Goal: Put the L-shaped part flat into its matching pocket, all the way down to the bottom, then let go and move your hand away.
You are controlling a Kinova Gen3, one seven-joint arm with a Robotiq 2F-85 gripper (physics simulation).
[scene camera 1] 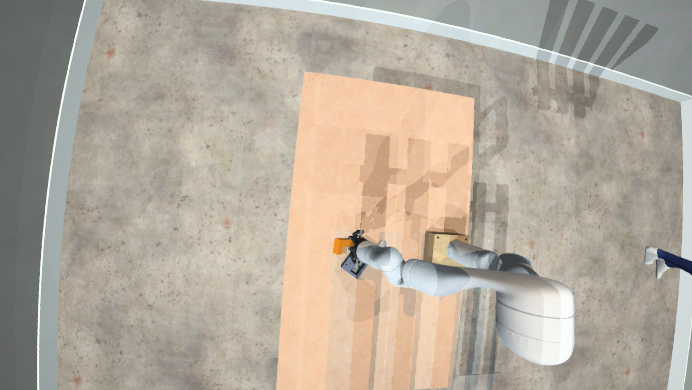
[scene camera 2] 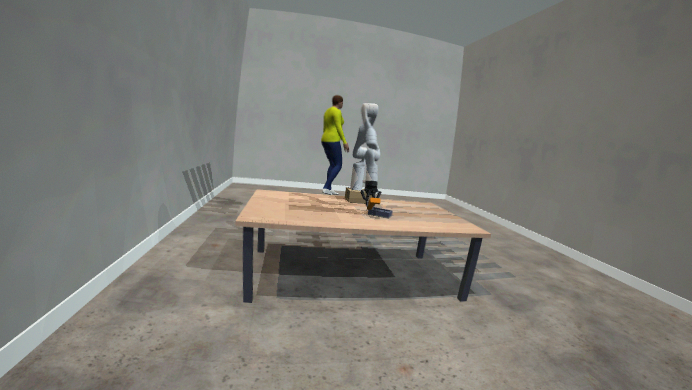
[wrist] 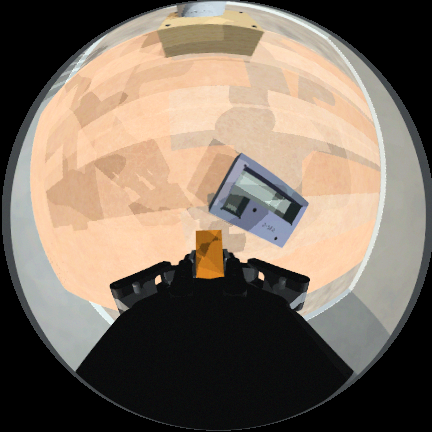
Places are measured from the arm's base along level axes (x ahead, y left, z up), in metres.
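Pixels of known places: gripper, fingertip midpoint: point(scene camera 1: 349, 241) point(scene camera 2: 370, 206) point(wrist: 209, 256); arm's base at its link origin: point(scene camera 1: 455, 250) point(scene camera 2: 355, 189).
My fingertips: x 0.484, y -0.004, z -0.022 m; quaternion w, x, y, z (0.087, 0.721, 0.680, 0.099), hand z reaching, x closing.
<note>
Ahead of a thing's pixels: the offset from my fingertips to its middle. "spot": to the spot under its first point. Level surfaces: height alone.
The orange L-shaped part {dx +0.016, dy +0.014, dz +0.023 m} point(scene camera 1: 342, 245) point(scene camera 2: 374, 201) point(wrist: 209, 252) is held between the fingers of my gripper point(wrist: 209, 256), which is shut on it. In scene camera 2 the part hangs above the table top, a little above and beside the blue-grey block. The block {dx -0.053, dy +0.088, dz -0.043 m} point(scene camera 1: 352, 268) point(scene camera 2: 380, 213) point(wrist: 292, 229) lies on the table and has an L-shaped pocket {spot: dx -0.072, dy +0.095, dz -0.057 m} point(wrist: 262, 190) open at its top. In the wrist view the block is ahead and to the right of the part, turned at an angle to it. The pocket holds no part. The far arm of the part is hidden in the wrist view.
The wooden table {dz -0.062 m} point(scene camera 1: 330, 125) point(scene camera 2: 280, 212) point(wrist: 125, 240) bears the block. A tan base box point(scene camera 1: 436, 247) point(scene camera 2: 351, 195) point(wrist: 210, 40) stands under the arm at the table's far edge. A person point(scene camera 2: 332, 125) in a yellow top stands behind the table.
</note>
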